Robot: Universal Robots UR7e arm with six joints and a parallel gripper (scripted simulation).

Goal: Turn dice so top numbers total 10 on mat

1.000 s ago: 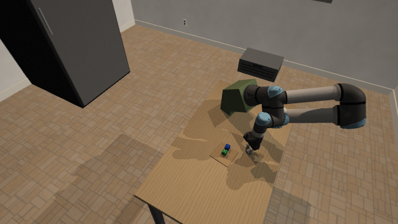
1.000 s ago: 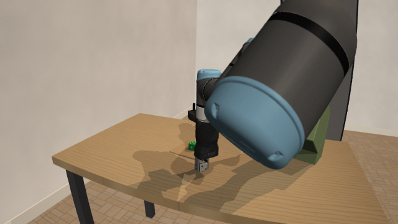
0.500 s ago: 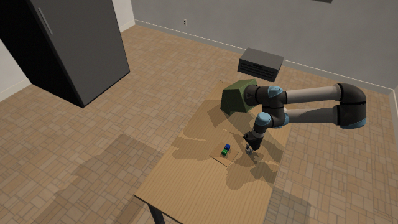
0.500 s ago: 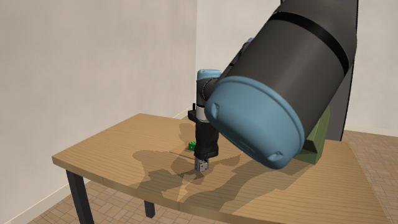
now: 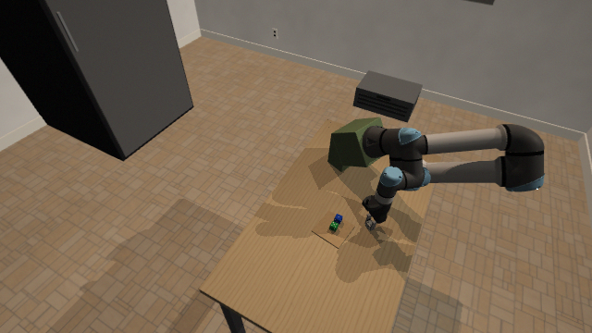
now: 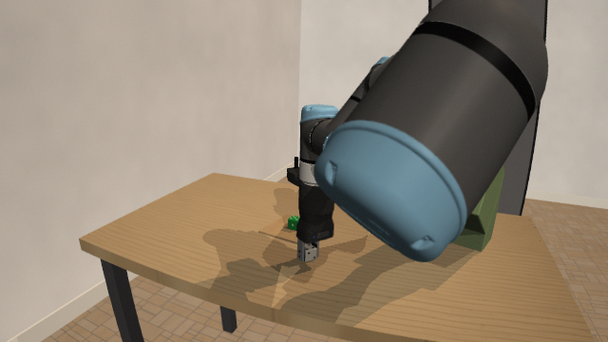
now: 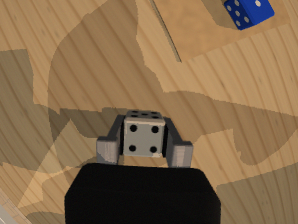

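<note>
Now: hand 110 mm short of the green die and 120 mm to the left of it. The rest, counted from my hand: tan mat 110 mm ahead, 120 mm to the right, 20 mm below; blue die 60 mm ahead, 130 mm to the right; white die right at my hand.
</note>
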